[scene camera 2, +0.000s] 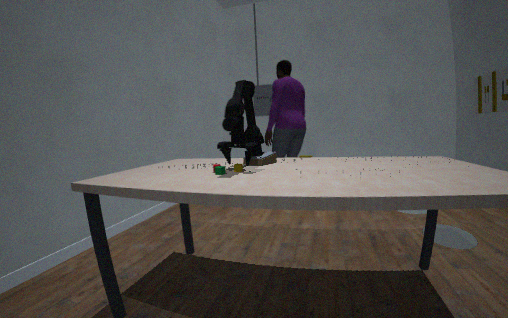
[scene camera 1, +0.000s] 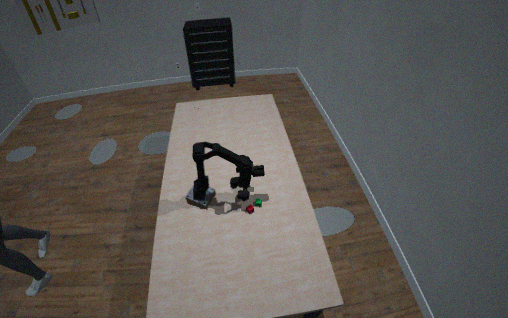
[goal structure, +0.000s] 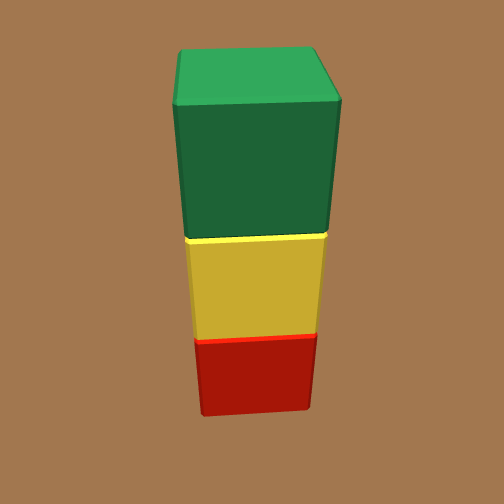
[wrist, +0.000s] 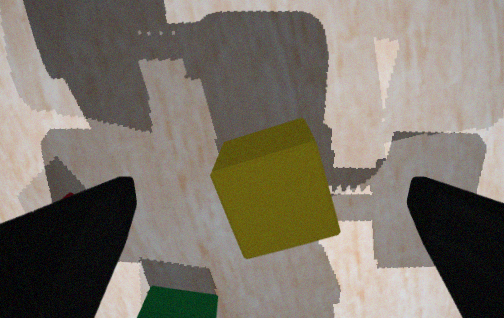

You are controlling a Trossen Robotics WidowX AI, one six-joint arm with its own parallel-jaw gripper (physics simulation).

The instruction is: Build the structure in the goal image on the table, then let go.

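Seen in the pictures: gripper, between the fingertips: (scene camera 2: 238,165) (wrist: 274,191); arm's base, origin of its link: (scene camera 2: 257,154) (scene camera 1: 199,195).
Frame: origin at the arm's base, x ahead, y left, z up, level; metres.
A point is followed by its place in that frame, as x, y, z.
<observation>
A yellow cube (scene camera 2: 238,168) @[0.282, 0.003, -0.032] (wrist: 277,200) @[0.264, -0.004, -0.016] stands on the table (scene camera 1: 240,260) @[0.219, -0.394, -0.049] (scene camera 2: 350,185) @[0.490, 0.459, -0.049]. My gripper (scene camera 1: 243,194) @[0.263, -0.005, -0.020] (scene camera 2: 238,163) @[0.263, -0.005, -0.020] (wrist: 274,191) @[0.263, -0.005, -0.020] is open and points down above it; in the wrist view the cube shows between the two fingers, turned slightly and touching neither. In scene camera 1 the yellow cube is hidden by the gripper. A green cube (scene camera 1: 258,202) @[0.338, -0.070, -0.016] (scene camera 2: 220,170) @[0.355, -0.049, -0.030] (wrist: 180,303) @[0.322, -0.054, -0.039] lies close by, cut off at the bottom of the wrist view. A red cube (scene camera 1: 250,209) @[0.290, -0.113, -0.016] (scene camera 2: 216,167) (wrist: 69,195) @[0.266, -0.093, -0.046] lies near the green one, mostly hidden behind the left finger in the wrist view.
The arm's base (scene camera 1: 200,197) @[0.012, -0.028, 0.013] stands near the table's left edge in scene camera 1. A person (scene camera 1: 22,245) (scene camera 2: 288,105) is beyond that edge. A dark drawer cabinet (scene camera 1: 210,52) stands past the table's far end.
</observation>
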